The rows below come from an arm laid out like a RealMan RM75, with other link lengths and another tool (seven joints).
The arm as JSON. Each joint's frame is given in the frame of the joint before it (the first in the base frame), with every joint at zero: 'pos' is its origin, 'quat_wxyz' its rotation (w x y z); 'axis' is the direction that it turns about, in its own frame. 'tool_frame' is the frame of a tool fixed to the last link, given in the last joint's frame.
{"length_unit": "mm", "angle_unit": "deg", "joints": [
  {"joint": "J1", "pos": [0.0, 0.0, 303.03], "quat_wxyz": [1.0, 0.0, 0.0, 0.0], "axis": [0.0, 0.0, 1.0]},
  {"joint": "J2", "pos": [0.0, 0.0, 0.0], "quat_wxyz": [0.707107, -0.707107, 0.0, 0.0], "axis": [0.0, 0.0, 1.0]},
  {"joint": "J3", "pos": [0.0, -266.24, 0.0], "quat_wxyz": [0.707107, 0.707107, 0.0, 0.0], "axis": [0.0, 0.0, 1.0]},
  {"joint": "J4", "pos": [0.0, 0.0, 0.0], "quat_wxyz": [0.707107, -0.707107, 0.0, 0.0], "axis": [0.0, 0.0, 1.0]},
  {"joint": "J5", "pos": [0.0, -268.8, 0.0], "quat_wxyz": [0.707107, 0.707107, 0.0, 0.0], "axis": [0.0, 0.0, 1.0]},
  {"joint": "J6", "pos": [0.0, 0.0, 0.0], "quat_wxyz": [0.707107, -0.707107, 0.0, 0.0], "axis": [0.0, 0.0, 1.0]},
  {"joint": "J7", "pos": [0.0, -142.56, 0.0], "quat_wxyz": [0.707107, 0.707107, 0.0, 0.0], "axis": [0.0, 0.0, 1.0]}
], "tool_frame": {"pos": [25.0, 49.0, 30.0], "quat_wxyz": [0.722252, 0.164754, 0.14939, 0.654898]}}
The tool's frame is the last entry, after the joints.
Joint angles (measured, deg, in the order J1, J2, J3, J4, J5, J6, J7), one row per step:
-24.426, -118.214, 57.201, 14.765, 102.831, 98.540, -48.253
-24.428, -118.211, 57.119, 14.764, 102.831, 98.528, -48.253
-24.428, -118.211, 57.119, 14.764, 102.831, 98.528, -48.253
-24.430, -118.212, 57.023, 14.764, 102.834, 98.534, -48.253
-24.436, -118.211, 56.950, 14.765, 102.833, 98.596, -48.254
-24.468, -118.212, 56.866, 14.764, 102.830, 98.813, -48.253
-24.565, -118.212, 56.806, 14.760, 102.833, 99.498, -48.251
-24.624, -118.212, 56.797, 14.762, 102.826, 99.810, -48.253
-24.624, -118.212, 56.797, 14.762, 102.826, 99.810, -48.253
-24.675, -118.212, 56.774, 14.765, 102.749, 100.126, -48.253
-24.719, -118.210, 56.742, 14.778, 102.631, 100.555, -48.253
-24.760, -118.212, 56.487, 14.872, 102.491, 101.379, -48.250
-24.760, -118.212, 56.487, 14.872, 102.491, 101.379, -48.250
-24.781, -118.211, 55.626, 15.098, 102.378, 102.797, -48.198
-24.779, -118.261, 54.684, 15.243, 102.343, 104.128, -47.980
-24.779, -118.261, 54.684, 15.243, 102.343, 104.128, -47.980
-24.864, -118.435, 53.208, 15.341, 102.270, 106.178, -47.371
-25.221, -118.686, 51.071, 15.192, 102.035, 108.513, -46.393
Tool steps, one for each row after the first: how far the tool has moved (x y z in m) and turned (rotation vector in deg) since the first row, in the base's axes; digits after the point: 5 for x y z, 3 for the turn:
0.00000, 0.00023, 0.00010, 0.072, -0.018, 0.042
0.00000, 0.00023, 0.00010, 0.072, -0.018, 0.042
0.00005, 0.00045, 0.00023, 0.143, -0.057, 0.082
0.00018, 0.00054, 0.00046, 0.176, -0.133, 0.086
0.00064, 0.00050, 0.00103, 0.151, -0.341, 0.007
0.00199, -0.00018, 0.00255, -0.104, -0.912, -0.340
0.00267, -0.00042, 0.00325, -0.228, -1.169, -0.519
0.00267, -0.00042, 0.00325, -0.228, -1.169, -0.519
0.00341, -0.00052, 0.00403, -0.288, -1.474, -0.665
0.00432, -0.00071, 0.00515, -0.353, -1.891, -0.840
0.00587, -0.00088, 0.00755, -0.346, -2.694, -1.131
0.00587, -0.00088, 0.00755, -0.346, -2.694, -1.131
0.00818, -0.00061, 0.01225, -0.011, -4.120, -1.528
0.01023, -0.00080, 0.01631, 0.420, -5.518, -1.937
0.01023, -0.00080, 0.01631, 0.420, -5.518, -1.937
0.01383, -0.00143, 0.02175, 1.215, -7.798, -2.774
0.01889, -0.00083, 0.02788, 2.691, -10.757, -3.800

